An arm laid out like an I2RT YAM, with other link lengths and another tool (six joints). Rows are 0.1 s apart.
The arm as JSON. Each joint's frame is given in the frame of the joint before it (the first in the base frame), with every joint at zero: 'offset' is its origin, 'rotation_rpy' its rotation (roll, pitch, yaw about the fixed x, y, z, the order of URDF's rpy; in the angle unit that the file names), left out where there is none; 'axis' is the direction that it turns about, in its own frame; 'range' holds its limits. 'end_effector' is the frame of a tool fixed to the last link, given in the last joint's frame.
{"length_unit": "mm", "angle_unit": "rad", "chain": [
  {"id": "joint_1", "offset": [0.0, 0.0, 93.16], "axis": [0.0, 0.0, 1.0], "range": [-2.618, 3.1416]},
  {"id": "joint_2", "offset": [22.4, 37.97, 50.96], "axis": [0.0, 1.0, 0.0], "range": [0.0, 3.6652]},
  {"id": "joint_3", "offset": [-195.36, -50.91, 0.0], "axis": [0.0, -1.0, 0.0], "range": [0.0, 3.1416]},
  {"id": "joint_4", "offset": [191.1, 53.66, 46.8], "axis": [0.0, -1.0, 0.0], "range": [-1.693, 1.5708]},
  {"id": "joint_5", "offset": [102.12, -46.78, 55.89], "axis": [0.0, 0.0, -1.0], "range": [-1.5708, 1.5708]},
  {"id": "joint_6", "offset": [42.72, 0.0, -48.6], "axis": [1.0, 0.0, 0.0], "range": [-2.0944, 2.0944]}
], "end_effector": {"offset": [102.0, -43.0, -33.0], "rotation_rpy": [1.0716, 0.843, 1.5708]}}
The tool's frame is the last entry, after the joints.
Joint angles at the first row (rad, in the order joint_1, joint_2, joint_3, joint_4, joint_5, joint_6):
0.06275 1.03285 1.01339 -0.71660 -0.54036 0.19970
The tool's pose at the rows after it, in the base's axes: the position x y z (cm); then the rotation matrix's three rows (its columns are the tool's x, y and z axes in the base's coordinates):
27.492, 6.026, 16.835; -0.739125, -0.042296, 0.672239; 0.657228, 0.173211, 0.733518; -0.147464, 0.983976, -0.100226
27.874, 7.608, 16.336; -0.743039, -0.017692, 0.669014; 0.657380, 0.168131, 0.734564; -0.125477, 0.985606, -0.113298
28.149, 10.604, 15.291; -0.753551, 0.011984, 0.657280; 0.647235, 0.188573, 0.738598; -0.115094, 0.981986, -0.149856
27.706, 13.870, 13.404; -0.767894, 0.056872, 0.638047; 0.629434, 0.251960, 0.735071; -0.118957, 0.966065, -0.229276
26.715, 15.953, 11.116; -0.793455, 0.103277, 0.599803; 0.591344, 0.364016, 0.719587; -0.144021, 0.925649, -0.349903
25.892, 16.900, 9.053; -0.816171, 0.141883, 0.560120; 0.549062, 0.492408, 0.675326; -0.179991, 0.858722, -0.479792
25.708, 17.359, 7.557; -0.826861, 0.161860, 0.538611; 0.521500, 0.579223, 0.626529; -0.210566, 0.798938, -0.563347
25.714, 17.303, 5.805; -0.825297, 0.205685, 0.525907; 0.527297, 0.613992, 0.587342; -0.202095, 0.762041, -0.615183
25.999, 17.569, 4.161; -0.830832, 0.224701, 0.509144; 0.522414, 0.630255, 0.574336; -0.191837, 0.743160, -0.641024
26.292, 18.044, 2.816; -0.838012, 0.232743, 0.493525; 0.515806, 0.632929, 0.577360; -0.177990, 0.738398, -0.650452
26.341, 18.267, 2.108; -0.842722, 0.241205, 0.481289; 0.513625, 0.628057, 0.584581; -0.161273, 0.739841, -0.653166
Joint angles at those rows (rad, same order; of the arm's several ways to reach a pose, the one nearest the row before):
0.07496 1.04546 1.01343 -0.67771 -0.53960 0.24853
0.14514 1.08357 1.01336 -0.63495 -0.49192 0.30727
0.28363 1.14918 1.01415 -0.57165 -0.38548 0.38777
0.44459 1.24762 1.03171 -0.53808 -0.24702 0.45757
0.57238 1.37007 1.08398 -0.57166 -0.12647 0.47855
0.66205 1.50816 1.16867 -0.64415 -0.02117 0.48046
0.71088 1.62375 1.24075 -0.68915 0.05131 0.48314
0.71585 1.71339 1.27127 -0.69448 0.07115 0.50031
0.71582 1.79007 1.28692 -0.66703 0.06999 0.49991
0.71586 1.84958 1.29606 -0.63039 0.05742 0.49689
0.71241 1.87556 1.29609 -0.61054 0.03986 0.49573

